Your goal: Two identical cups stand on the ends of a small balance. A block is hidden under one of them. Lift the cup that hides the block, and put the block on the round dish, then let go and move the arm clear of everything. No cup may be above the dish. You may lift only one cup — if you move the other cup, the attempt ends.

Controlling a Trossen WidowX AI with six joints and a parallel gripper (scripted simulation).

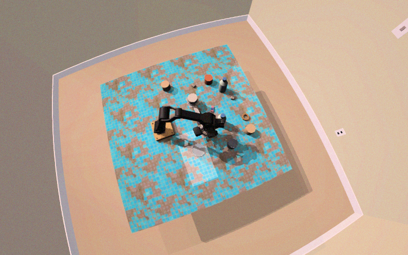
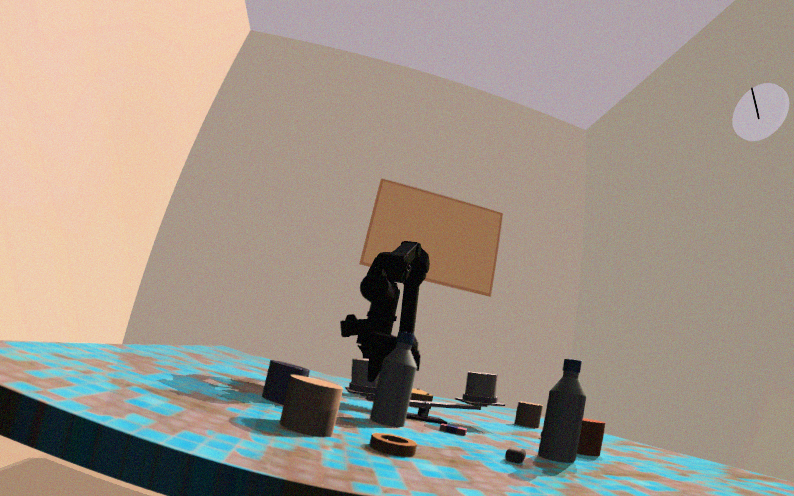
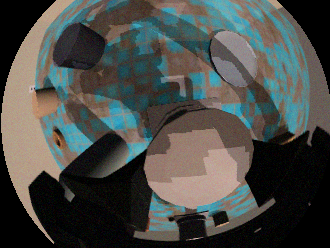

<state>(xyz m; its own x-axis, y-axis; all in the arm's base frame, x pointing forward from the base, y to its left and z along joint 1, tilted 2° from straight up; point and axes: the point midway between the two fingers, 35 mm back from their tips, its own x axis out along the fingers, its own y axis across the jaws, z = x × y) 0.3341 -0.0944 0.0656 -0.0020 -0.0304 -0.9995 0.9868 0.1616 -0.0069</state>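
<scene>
My gripper tip is now 1 cm above the small grey block. Also, from my gripper tip: round grey dish (12 cm to the right, 9 cm behind, 6 cm below); dark blue cylinder (15 cm ahead, 13 cm to the right, 3 cm below); small balance (13 cm to the left, 2 cm below, 2 cm behind).
</scene>
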